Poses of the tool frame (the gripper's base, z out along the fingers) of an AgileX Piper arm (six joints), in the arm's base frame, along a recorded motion.
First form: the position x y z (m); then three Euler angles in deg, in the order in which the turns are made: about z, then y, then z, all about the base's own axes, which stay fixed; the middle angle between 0 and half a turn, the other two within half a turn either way.
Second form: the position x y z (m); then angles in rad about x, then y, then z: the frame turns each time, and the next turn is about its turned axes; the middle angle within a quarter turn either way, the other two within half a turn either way. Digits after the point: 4 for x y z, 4 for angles.
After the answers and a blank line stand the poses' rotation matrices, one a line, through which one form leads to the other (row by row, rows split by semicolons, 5 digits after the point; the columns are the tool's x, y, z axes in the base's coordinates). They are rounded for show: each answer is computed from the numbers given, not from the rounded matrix.
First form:
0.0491, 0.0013, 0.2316, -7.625, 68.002, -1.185
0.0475, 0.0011, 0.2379, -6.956, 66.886, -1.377
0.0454, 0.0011, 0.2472, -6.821, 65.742, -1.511
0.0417, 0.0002, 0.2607, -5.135, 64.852, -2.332
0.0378, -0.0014, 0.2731, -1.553, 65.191, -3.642
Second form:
0.0491, 0.0013, 0.2316, 0.0511, 1.1863, -0.1882
0.0475, 0.0011, 0.2379, 0.0562, 1.1667, -0.1826
0.0454, 0.0011, 0.2472, 0.0584, 1.1466, -0.1832
0.0417, 0.0002, 0.2607, 0.0865, 1.1301, -0.1852
0.0378, -0.0014, 0.2731, 0.1366, 1.1334, -0.1777

0.36844 0.07019 0.92700; -0.14034 0.98992 -0.01918; -0.91900 -0.12303 0.37457
0.38665 0.07138 0.91946; -0.13044 0.99121 -0.02210; -0.91296 -0.11139 0.39256
0.40466 0.07496 0.91139; -0.12948 0.99129 -0.02404; -0.90525 -0.10828 0.41085
0.41926 0.07853 0.90446; -0.10665 0.99361 -0.03683; -0.90158 -0.08102 0.42496
0.41687 0.07485 0.90588; -0.05369 0.99689 -0.05766; -0.90738 -0.02460 0.41959

